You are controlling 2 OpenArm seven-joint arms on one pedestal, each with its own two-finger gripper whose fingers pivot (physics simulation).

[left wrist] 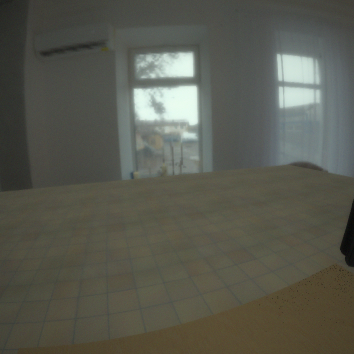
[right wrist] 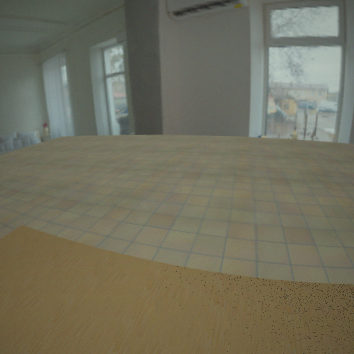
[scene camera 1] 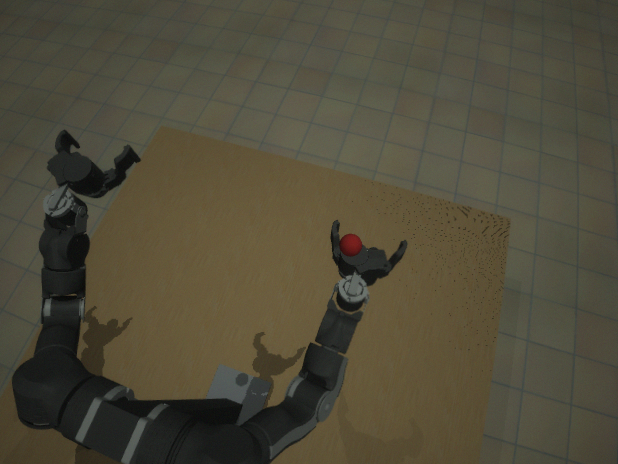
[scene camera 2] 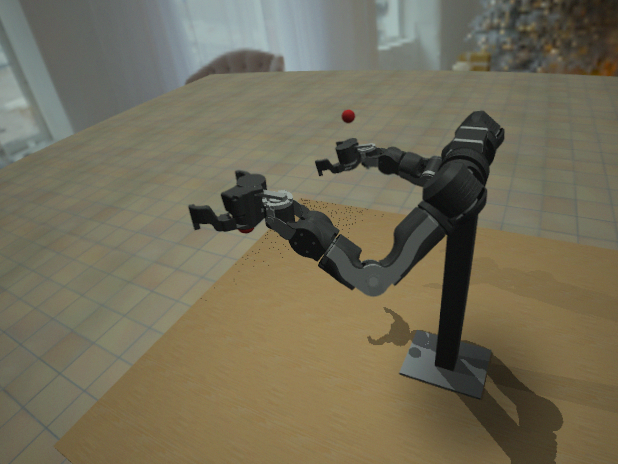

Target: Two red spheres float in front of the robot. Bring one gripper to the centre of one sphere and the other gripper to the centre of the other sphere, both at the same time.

Labels:
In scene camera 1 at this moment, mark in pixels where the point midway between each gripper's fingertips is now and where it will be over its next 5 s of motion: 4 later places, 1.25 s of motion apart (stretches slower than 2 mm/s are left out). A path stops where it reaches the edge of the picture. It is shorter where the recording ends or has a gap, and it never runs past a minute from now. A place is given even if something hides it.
My left gripper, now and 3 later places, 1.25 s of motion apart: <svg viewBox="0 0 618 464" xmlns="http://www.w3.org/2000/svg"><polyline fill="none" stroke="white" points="102,143 99,167 112,171 101,172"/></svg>
My right gripper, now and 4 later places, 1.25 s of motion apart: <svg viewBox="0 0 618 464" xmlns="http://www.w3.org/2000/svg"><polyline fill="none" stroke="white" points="369,236 373,212 357,235 360,240 350,244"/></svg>

